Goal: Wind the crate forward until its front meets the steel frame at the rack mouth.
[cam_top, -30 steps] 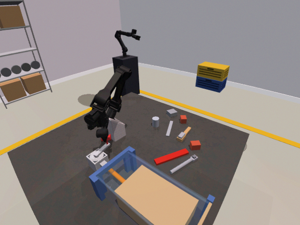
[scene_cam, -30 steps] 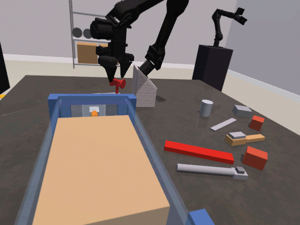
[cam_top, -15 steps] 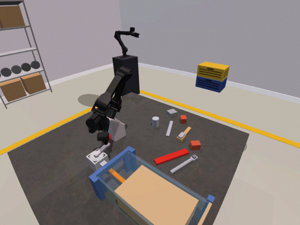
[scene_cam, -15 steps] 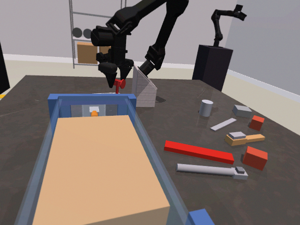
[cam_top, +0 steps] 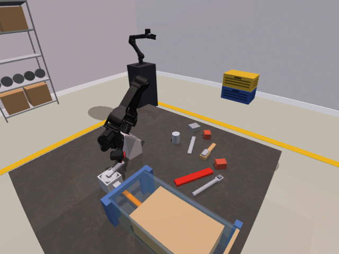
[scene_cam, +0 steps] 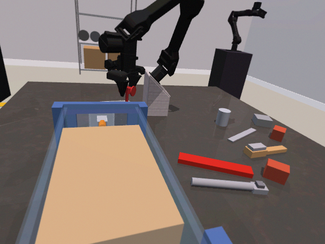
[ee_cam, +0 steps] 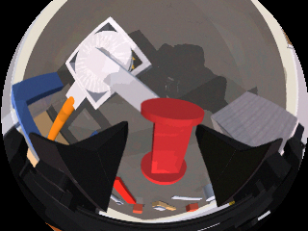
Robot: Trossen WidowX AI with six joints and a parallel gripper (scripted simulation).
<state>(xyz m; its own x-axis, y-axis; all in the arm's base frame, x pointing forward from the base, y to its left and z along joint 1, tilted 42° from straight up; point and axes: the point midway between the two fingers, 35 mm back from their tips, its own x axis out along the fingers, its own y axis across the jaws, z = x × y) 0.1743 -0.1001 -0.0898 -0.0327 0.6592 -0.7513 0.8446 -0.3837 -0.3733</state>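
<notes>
My gripper tip is now right at the red knob. The rest, counted from my gripper tip: red bar (300 mm ahead, 270 mm to the left, 120 mm below); then winch handle (30 mm to the right, 20 mm below, 10 mm ahead); then white winch (100 mm to the right, 100 mm below, 20 mm ahead).
</notes>
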